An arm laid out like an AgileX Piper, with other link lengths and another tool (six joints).
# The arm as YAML. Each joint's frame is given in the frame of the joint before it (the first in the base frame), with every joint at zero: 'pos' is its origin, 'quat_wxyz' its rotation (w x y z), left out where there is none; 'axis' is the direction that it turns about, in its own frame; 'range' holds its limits. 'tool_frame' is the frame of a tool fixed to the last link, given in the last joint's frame.
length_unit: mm
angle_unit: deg
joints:
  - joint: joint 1
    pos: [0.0, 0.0, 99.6]
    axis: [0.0, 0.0, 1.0]
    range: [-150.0, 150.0]
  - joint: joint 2
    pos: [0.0, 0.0, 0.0]
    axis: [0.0, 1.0, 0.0]
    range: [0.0, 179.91]
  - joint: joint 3
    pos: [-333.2, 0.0, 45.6]
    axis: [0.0, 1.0, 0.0]
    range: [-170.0, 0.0]
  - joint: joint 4
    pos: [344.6, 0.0, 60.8]
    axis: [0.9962, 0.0, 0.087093]
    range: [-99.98, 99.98]
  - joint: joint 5
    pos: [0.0, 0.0, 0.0]
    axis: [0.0, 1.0, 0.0]
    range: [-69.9, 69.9]
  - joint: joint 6
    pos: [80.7, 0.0, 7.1]
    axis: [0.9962, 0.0, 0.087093]
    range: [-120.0, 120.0]
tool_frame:
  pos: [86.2, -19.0, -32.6]
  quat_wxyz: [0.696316, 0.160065, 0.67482, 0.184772]
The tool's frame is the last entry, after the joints.
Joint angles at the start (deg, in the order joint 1, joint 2, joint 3, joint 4, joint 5, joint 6):
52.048 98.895 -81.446 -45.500 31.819 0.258
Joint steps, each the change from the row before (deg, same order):
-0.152 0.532 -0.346 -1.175 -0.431 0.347
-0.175 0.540 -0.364 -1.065 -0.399 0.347
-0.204 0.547 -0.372 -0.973 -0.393 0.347
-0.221 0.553 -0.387 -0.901 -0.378 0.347
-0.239 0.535 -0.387 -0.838 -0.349 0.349
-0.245 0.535 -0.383 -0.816 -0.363 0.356
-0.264 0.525 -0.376 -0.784 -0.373 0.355
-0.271 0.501 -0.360 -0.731 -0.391 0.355
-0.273 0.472 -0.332 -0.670 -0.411 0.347
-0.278 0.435 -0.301 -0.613 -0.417 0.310
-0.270 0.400 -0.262 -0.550 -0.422 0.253
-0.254 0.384 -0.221 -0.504 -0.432 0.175
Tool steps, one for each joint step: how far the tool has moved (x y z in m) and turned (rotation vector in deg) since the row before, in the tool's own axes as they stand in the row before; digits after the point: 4 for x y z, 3 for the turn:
-0.0019 -0.0012 0.0035 0.443 -0.446 -0.618
-0.0017 -0.0013 0.0036 0.409 -0.388 -0.516
-0.0014 -0.0013 0.0038 0.377 -0.346 -0.428
-0.0013 -0.0014 0.0038 0.353 -0.313 -0.360
-0.0011 -0.0015 0.0038 0.345 -0.278 -0.292
-0.0010 -0.0015 0.0038 0.322 -0.276 -0.270
-0.0008 -0.0016 0.0038 0.309 -0.268 -0.237
-0.0007 -0.0016 0.0037 0.274 -0.272 -0.190
-0.0006 -0.0015 0.0036 0.230 -0.271 -0.149
-0.0004 -0.0015 0.0035 0.202 -0.262 -0.136
-0.0003 -0.0014 0.0033 0.161 -0.248 -0.148
-0.0001 -0.0011 0.0032 0.116 -0.228 -0.207

